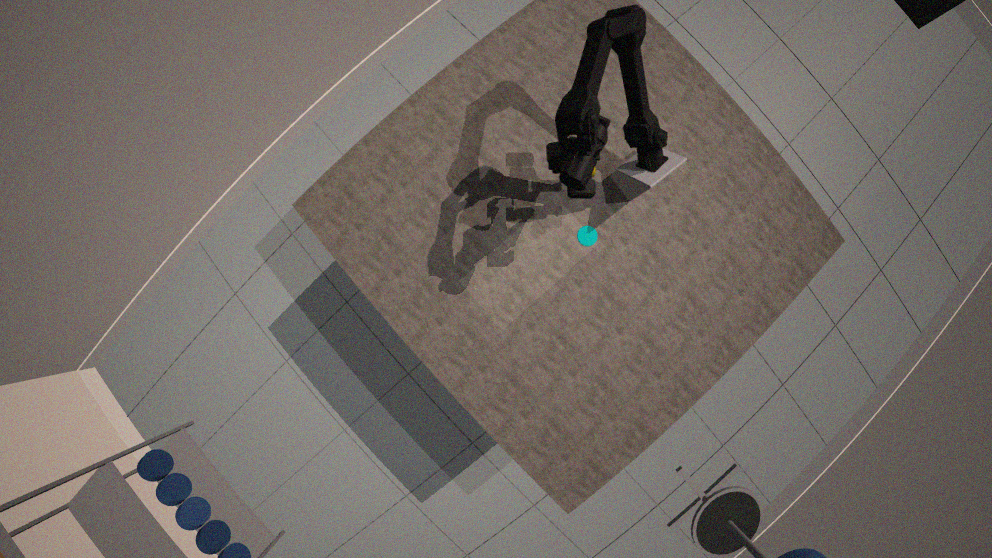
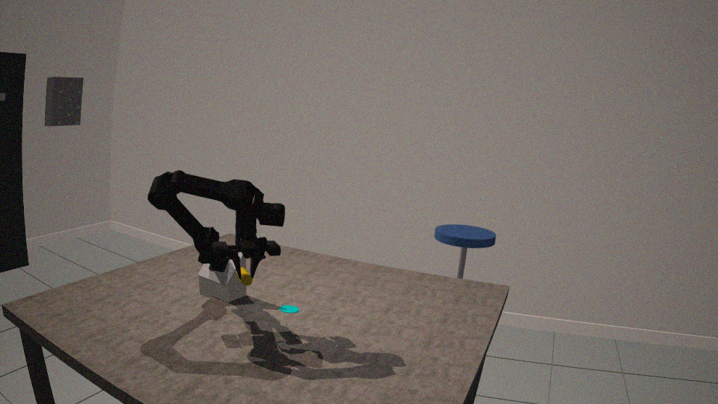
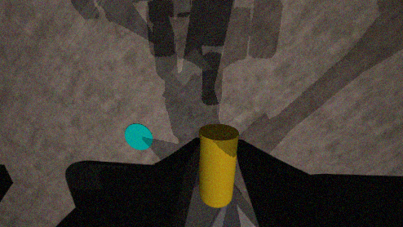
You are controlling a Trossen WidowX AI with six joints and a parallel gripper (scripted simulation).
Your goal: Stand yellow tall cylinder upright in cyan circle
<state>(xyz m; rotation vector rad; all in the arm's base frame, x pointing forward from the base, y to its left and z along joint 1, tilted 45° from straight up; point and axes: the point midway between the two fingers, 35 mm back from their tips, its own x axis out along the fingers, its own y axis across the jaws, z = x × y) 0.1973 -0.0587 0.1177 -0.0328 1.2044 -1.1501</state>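
The yellow tall cylinder is 2 cm behind my gripper tip and 1 cm to the left of it. Round my gripper tip: cyan circle (5 cm ahead, 16 cm to the left, 13 cm below).
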